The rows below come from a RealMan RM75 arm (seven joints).
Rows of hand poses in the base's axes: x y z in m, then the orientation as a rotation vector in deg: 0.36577 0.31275 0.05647 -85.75 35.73 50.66; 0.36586 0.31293 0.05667 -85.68 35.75 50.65; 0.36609 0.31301 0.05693 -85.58 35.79 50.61; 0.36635 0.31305 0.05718 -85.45 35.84 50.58; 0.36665 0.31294 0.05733 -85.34 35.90 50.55; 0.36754 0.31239 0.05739 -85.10 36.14 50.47; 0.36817 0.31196 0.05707 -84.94 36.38 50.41; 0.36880 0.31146 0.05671 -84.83 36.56 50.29; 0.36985 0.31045 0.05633 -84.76 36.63 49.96; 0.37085 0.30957 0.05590 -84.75 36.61 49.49; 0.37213 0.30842 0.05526 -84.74 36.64 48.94; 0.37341 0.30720 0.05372 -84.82 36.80 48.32; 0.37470 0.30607 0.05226 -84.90 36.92 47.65; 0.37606 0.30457 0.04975 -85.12 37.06 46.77; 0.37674 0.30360 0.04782 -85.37 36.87 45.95; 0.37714 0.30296 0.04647 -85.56 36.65 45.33; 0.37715 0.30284 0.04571 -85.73 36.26 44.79; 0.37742 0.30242 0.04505 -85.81 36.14 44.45; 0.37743 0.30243 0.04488 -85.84 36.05 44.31; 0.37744 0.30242 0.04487 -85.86 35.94 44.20; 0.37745 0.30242 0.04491 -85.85 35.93 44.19; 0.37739 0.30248 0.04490 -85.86 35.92 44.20
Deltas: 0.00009 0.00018 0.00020 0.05 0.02 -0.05; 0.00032 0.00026 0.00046 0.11 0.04 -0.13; 0.00058 0.00030 0.00071 0.20 0.07 -0.23; 0.00088 0.00019 0.00086 0.26 0.11 -0.32; 0.00177 -0.00036 0.00092 0.34 0.25 -0.59; 0.00240 -0.00079 0.00060 0.36 0.38 -0.81; 0.00303 -0.00129 0.00024 0.37 0.43 -1.02; 0.00408 -0.00230 -0.00014 0.38 0.27 -1.29; 0.00508 -0.00318 -0.00057 0.37 -0.04 -1.58; 0.00636 -0.00433 -0.00121 0.34 -0.37 -1.95; 0.00764 -0.00555 -0.00275 0.16 -0.68 -2.38; 0.00893 -0.00668 -0.00421 0.00 -1.06 -2.83; 0.01029 -0.00818 -0.00672 -0.30 -1.58 -3.36; 0.01097 -0.00915 -0.00865 -0.48 -2.26 -3.67; 0.01137 -0.00979 -0.01000 -0.57 -2.82 -3.88; 0.01138 -0.00991 -0.01076 -0.57 -3.42 -3.96; 0.01165 -0.01033 -0.01142 -0.61 -3.72 -4.08; 0.01166 -0.01032 -0.01159 -0.60 -3.87 -4.11; 0.01167 -0.01033 -0.01160 -0.58 -4.01 -4.12; 0.01168 -0.01033 -0.01156 -0.56 -4.02 -4.12; 0.01162 -0.01027 -0.01157 -0.57 -4.02 -4.11
